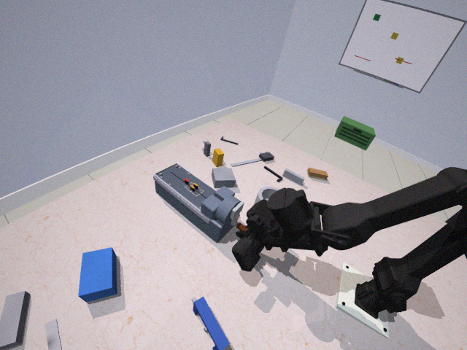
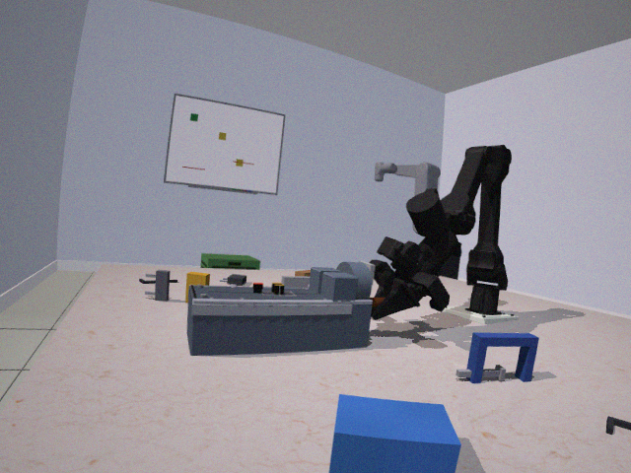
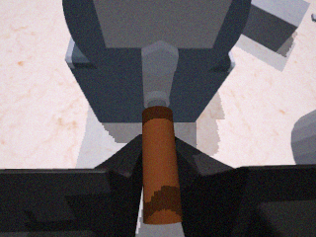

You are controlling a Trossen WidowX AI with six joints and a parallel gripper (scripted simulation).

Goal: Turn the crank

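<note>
Now: the red pointer 200 mm ahead of my gripper tip and 50 mm above it. The rest, counted from my gripper tip: brown crank handle (20 mm behind, 30 mm above); blue bracket (70 mm behind, 210 mm to the left); grey block (180 mm ahead, 160 mm to the right, 20 mm below).
</note>
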